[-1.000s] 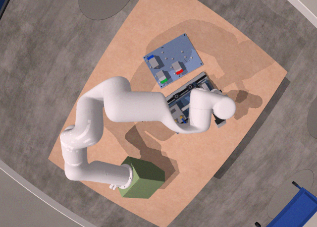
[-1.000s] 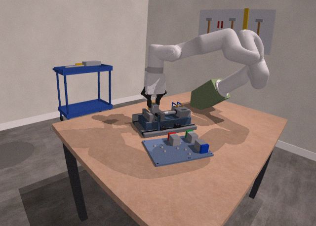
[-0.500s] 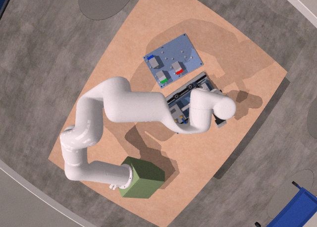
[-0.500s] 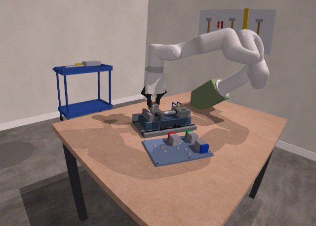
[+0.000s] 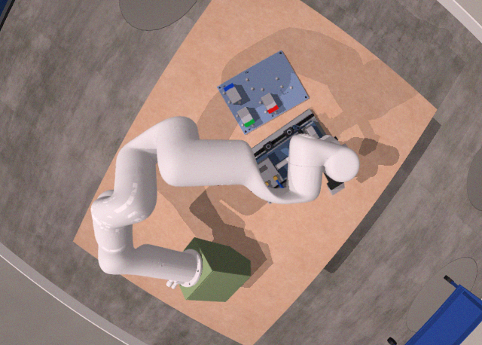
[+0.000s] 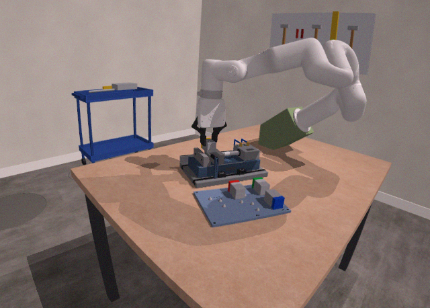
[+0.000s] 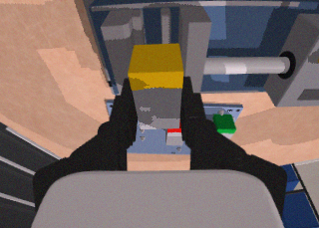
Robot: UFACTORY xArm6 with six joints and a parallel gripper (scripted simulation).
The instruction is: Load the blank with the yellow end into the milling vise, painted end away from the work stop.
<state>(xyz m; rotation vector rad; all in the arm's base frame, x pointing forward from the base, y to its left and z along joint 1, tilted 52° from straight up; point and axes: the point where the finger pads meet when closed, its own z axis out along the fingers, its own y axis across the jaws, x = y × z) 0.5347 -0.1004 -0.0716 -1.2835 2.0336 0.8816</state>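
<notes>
My hand is 20 mm above the yellow-ended blank. Also, from my hand: hosed block: 150 mm behind, 70 mm to the left, 60 mm below; fixed jaw: 60 mm below, 30 mm ahead, 10 mm to the right; moving jaw: 60 mm below, 30 mm behind, 20 mm to the left.
</notes>
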